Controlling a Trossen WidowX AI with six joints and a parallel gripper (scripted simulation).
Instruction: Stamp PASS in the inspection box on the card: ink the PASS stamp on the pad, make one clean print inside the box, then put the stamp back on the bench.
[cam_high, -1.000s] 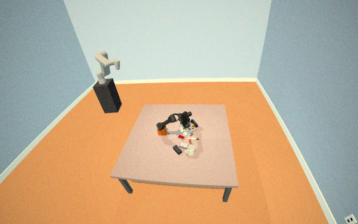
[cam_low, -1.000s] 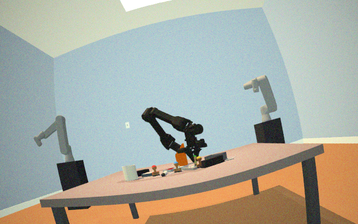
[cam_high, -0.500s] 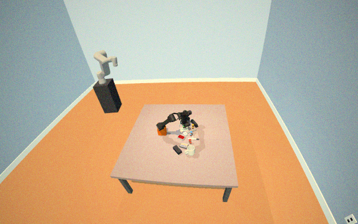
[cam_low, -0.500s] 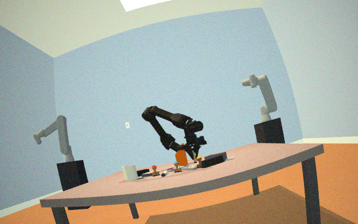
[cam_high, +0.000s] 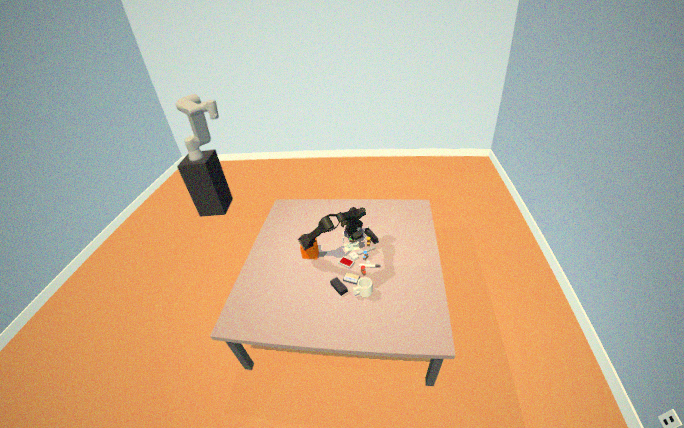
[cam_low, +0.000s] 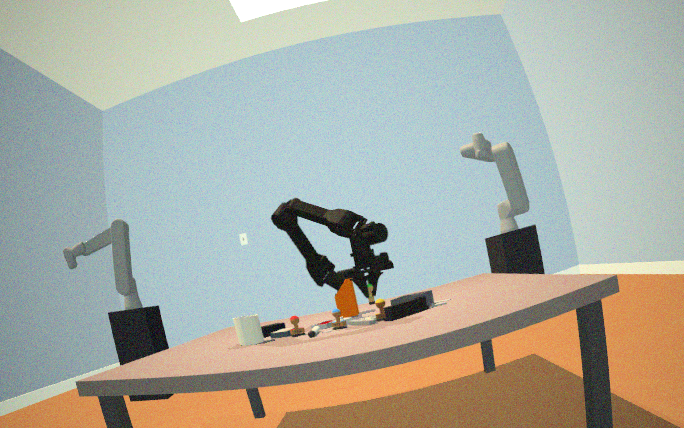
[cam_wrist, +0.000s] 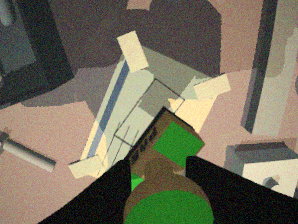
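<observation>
Now: gripper tip 50 mm past the red ink pad, 150 mm to the left of it and 60 mm above it. From my gripper tip the other things lie so: blue-knob stamp: 80 mm ahead, 120 mm to the right, 50 mm below; green-knob stamp: right at my gripper tip; yellow-knob stamp: 110 mm ahead, 10 mm to the left, 50 mm below.
</observation>
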